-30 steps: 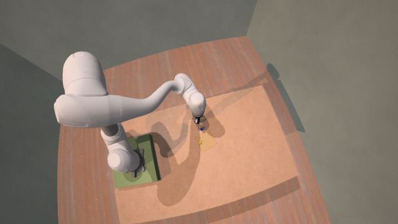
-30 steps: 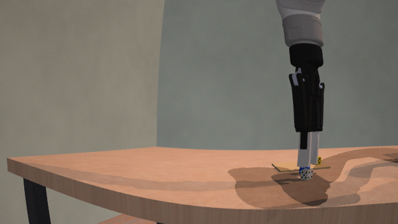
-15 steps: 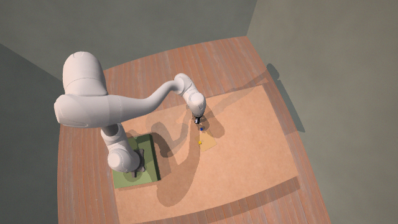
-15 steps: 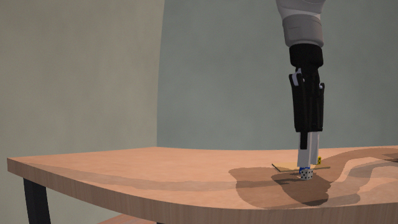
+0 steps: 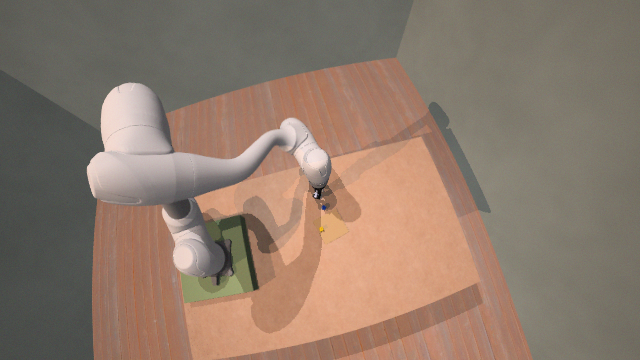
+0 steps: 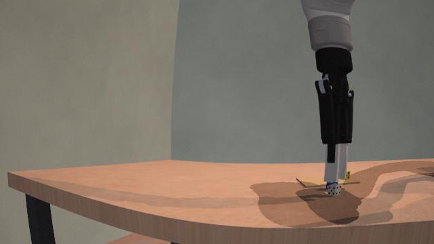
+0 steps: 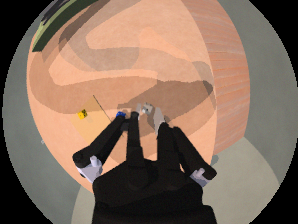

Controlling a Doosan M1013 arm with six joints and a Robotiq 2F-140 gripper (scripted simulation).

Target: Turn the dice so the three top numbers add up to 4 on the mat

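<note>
My hand is 5 cm above the white die. The rest, counted from my hand: yellow die 18 cm to the right, 5 cm below, 2 cm behind; then tan mat 17 cm to the right, 6 cm below, 3 cm ahead; then blue die 7 cm to the right, 5 cm below, 1 cm ahead.
</note>
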